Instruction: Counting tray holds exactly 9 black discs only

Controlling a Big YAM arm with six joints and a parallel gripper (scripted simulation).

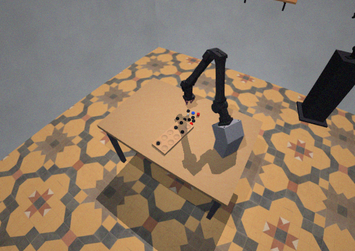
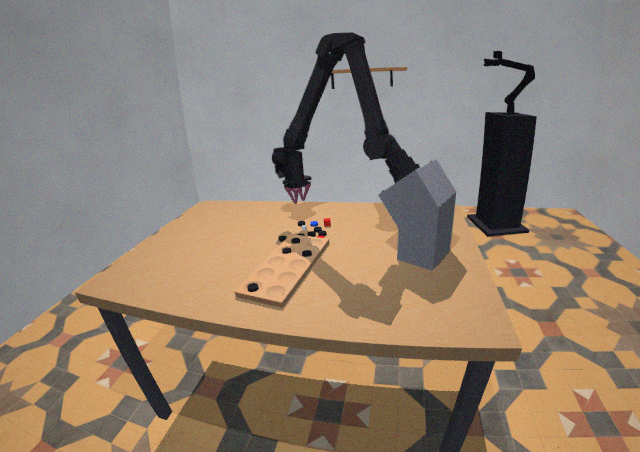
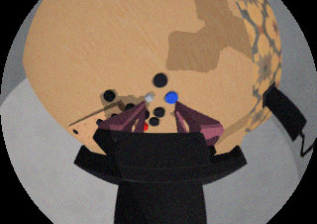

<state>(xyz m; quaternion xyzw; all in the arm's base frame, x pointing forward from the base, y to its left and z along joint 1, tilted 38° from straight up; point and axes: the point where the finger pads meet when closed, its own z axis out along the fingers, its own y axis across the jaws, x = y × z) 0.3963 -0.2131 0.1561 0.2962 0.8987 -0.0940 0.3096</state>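
Right now the small white piece is 10 mm behind my hand, 50 mm to the left of it and 100 mm below it. From my hand the other things lie so: red disc 80 mm behind, 150 mm to the left, 100 mm below; blue disc 50 mm behind, 10 mm to the left, 100 mm below; red cube 110 mm behind, 20 mm to the left, 90 mm below.
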